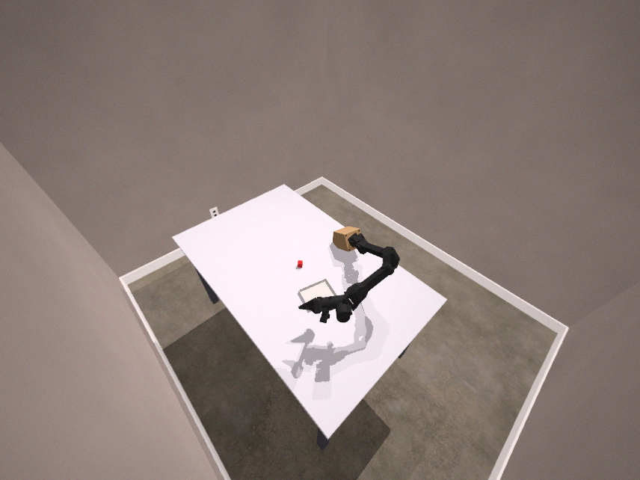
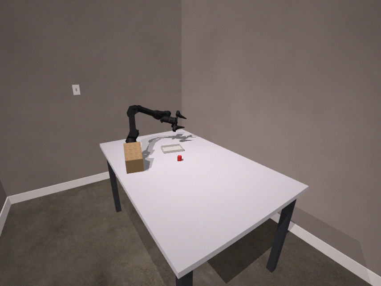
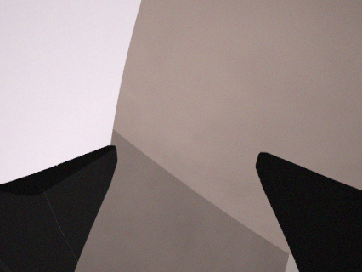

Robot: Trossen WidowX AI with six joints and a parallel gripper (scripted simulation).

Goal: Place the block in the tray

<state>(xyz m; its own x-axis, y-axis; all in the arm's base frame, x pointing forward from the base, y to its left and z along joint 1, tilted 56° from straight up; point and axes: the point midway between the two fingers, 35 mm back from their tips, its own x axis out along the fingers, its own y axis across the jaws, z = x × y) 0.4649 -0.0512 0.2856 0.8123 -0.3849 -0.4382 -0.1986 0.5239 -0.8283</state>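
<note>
The red block is 33 cm to the right of my hand, 20 cm behind it and 18 cm below it. The rest, counted from my hand: white tray 19 cm below, 15 cm behind, 11 cm to the right.
</note>
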